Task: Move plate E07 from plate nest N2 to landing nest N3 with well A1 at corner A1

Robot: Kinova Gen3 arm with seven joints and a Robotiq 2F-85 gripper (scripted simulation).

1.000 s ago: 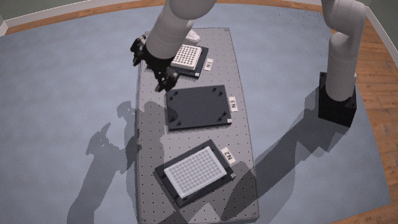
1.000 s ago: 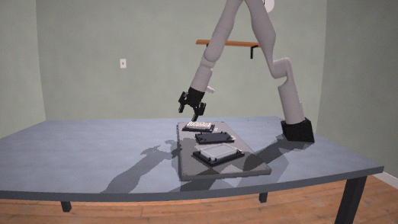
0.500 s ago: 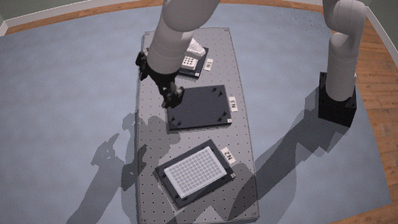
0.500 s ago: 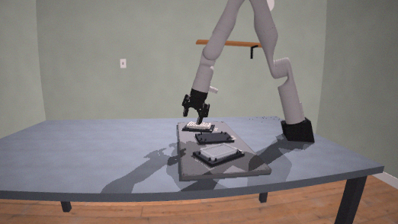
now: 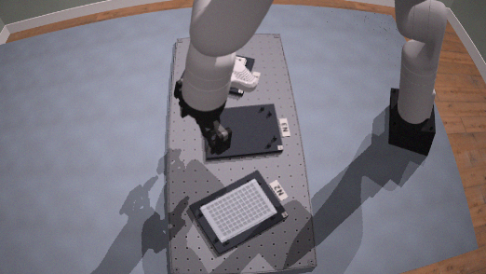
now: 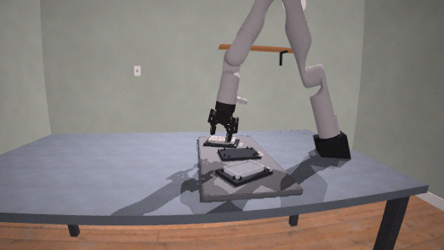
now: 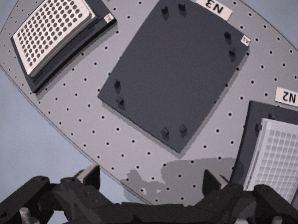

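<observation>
Right now the plate is 9 cm behind my hand, 12 cm to the left of it and 8 cm below it. Round my hand: landing nest N3 (8 cm behind, 6 cm to the right, 9 cm below); then A1 corner tag (16 cm behind, 3 cm to the right, 8 cm below); then plate nest N2 (9 cm behind, 12 cm to the left, 9 cm below).
</observation>
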